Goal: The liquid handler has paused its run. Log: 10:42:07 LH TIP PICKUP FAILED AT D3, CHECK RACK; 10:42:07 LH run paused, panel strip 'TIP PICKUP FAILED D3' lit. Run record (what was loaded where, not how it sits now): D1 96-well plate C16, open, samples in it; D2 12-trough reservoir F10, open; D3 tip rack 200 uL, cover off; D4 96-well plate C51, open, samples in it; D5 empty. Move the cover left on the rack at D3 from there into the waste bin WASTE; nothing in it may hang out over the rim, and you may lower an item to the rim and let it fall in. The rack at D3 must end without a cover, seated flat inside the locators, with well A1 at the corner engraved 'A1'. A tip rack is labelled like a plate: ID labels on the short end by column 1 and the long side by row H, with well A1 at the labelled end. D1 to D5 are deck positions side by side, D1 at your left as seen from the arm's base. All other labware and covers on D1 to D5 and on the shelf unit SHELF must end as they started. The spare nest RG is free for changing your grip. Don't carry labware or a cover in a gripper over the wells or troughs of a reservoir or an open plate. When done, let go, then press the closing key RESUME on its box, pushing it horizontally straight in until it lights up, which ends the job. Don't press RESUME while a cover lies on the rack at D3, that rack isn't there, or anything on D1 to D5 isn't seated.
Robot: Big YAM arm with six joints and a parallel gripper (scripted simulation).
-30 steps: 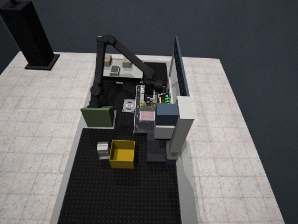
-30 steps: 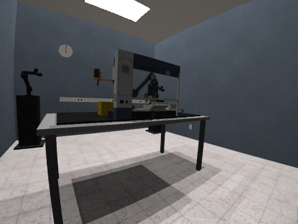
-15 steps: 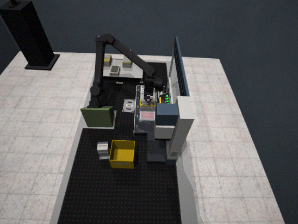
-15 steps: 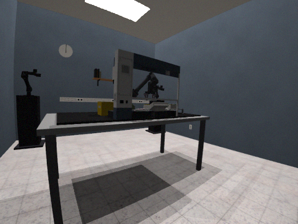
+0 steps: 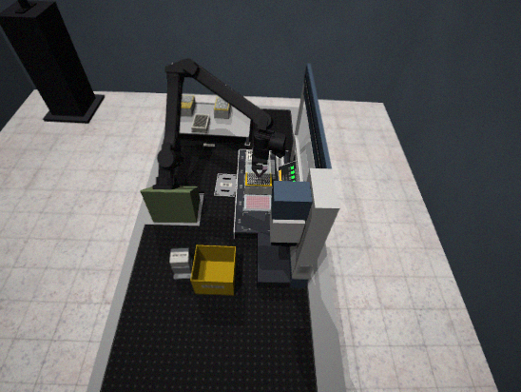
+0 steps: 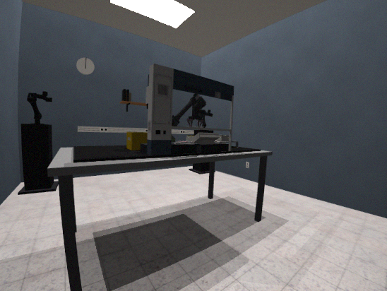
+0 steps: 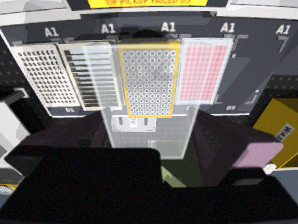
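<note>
Now: hand 90 mm above the yellow-framed tip rack, 10 mm to the right of it and 10 mm short of it. Round my hand: clear cover: 10 mm above; then pink plate: 130 mm below, 100 mm to the right; then liquid handler tower: 400 mm to the right, 180 mm ahead, 90 mm above.
</note>
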